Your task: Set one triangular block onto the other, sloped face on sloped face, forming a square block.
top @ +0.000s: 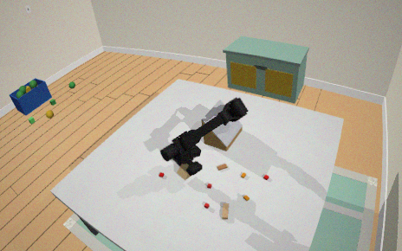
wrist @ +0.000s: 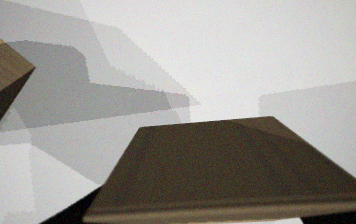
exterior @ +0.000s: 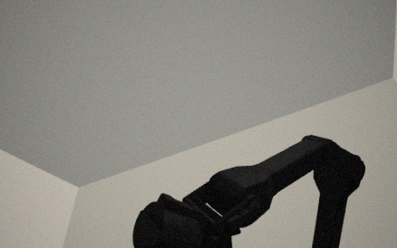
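Now: gripper tip 10 mm past the wooden triangular block and 10 mm below it.
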